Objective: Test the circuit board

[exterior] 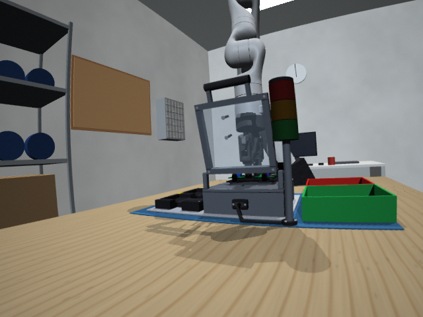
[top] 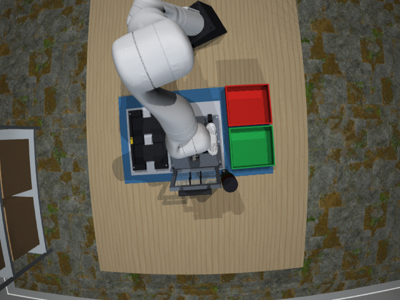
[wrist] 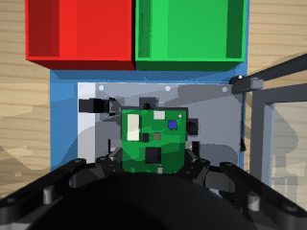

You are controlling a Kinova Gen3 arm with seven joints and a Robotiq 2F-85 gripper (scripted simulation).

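Right now the green circuit board is right at my hand. From my hand the other things lie so: black hook: 60 mm to the left, 60 mm behind, 10 mm above; then clear lid: 120 mm ahead, 100 mm above; then green bin: 200 mm to the left, 70 mm below, 40 mm ahead.
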